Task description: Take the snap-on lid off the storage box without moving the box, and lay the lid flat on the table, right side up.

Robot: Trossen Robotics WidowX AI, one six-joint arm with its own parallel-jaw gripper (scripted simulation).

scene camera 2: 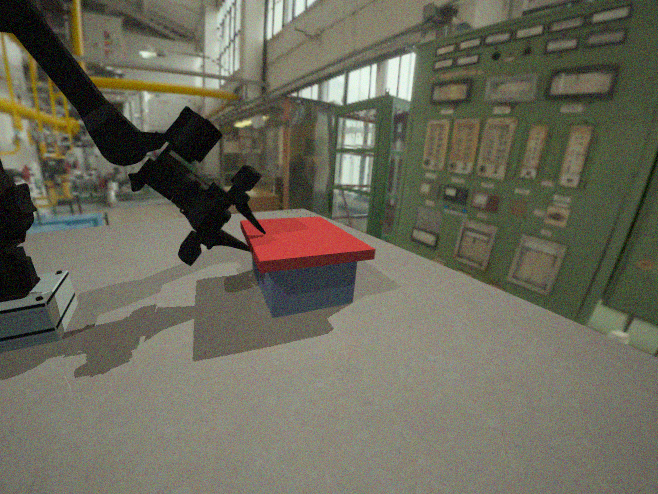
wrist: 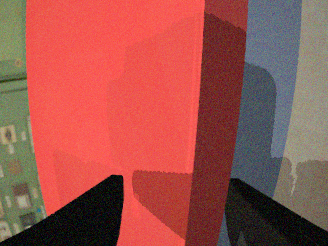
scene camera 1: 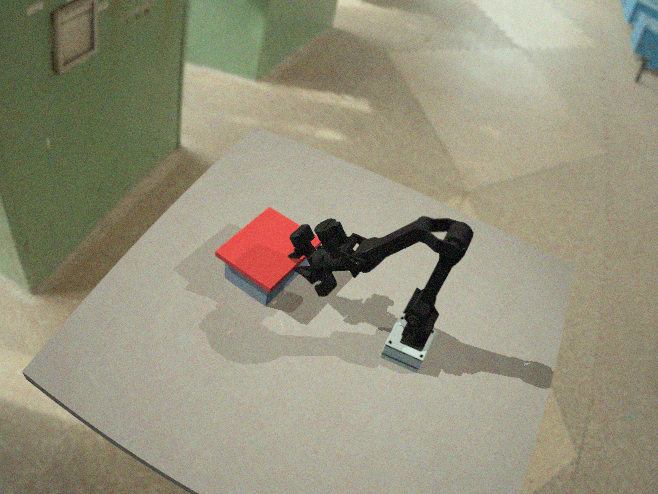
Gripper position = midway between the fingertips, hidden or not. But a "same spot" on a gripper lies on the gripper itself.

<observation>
The gripper shows in scene camera 2, in the wrist view [174, 188] and in scene camera 1. A red lid shows in scene camera 2, in the wrist view [156, 98] and in scene camera 1. One and the same spot on the red lid: [scene camera 1: 259, 251] is [scene camera 2: 295, 227]. The same spot on the gripper: [scene camera 1: 305, 271] is [scene camera 2: 228, 234].
</observation>
